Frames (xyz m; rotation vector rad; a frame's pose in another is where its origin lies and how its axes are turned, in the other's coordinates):
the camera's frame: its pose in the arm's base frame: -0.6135 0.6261 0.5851 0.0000 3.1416 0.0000
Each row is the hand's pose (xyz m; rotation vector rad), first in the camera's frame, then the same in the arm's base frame.
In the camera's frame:
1: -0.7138 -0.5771 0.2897 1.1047 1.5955 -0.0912
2: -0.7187 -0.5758 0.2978 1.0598 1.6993 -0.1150
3: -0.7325 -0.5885 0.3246 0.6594 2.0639 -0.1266
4: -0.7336 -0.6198 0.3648 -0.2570 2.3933 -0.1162
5: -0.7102 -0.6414 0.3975 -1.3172 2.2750 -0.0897
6: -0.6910 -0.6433 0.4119 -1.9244 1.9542 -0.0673
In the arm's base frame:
1: 0.1003 0.0490 0.2954 0.0871 -1.2675 1.0548
2: 0.1052 0.0503 0.2873 0.1071 -1.1914 0.9868
3: 0.1190 0.0376 0.2605 0.1090 -0.9863 0.5678
4: 0.1201 0.0063 0.2203 0.0923 -0.7333 -0.2041
5: 0.0967 -0.0153 0.1876 0.0698 -0.5351 -1.0254
6: 0.0775 -0.0172 0.1732 0.0536 -0.4408 -1.5327

